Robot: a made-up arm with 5 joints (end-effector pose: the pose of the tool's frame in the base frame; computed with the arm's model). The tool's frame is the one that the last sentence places.
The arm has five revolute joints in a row. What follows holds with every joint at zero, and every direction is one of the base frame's. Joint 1 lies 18.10 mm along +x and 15.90 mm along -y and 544.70 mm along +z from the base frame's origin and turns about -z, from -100.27 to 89.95 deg. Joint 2 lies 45.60 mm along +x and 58.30 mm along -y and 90.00 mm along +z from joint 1 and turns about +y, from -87.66 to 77.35 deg. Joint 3 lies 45.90 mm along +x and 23.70 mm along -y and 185.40 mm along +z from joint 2 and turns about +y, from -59.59 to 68.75 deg. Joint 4 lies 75.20 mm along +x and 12.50 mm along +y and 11.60 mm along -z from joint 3 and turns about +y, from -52.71 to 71.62 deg. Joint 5 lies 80.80 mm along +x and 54.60 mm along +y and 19.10 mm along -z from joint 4 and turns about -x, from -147.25 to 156.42 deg. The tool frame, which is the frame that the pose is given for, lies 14.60 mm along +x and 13.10 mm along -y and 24.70 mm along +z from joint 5; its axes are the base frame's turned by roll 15.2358, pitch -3.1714 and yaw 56.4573 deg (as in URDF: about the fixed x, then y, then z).
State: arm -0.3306 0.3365 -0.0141 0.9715 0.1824
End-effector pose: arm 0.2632 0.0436 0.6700 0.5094 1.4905 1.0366
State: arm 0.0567 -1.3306 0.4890 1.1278 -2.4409
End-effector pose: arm 0.0305 -0.0374 0.7003 2.3842 -1.1644 0.1816
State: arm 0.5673 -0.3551 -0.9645 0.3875 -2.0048
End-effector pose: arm 0.1226 -0.1202 0.9464 1.1219 -1.6924 1.4467
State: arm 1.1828 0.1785 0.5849 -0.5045 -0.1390
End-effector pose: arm 0.0887 -0.2713 0.7276 0.5524 -0.0858 -0.2147
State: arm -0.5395 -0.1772 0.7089 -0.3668 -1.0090
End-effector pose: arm 0.2188 0.0544 0.7447 1.3626 0.0474 1.3119
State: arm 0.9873 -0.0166 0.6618 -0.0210 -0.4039
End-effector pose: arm 0.1076 -0.2181 0.7093 0.9905 -0.0594 -0.1443
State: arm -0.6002 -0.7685 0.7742 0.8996 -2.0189
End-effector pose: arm 0.0780 -0.0131 0.6871 2.1035 0.1783 0.1211
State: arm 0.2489 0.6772 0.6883 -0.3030 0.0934
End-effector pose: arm 0.2578 -0.1033 0.5944 0.8124 0.9853 0.5805
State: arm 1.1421 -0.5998 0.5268 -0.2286 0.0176
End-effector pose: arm 0.0529 -0.1584 0.8415 -0.0122 -0.2039 -0.1243
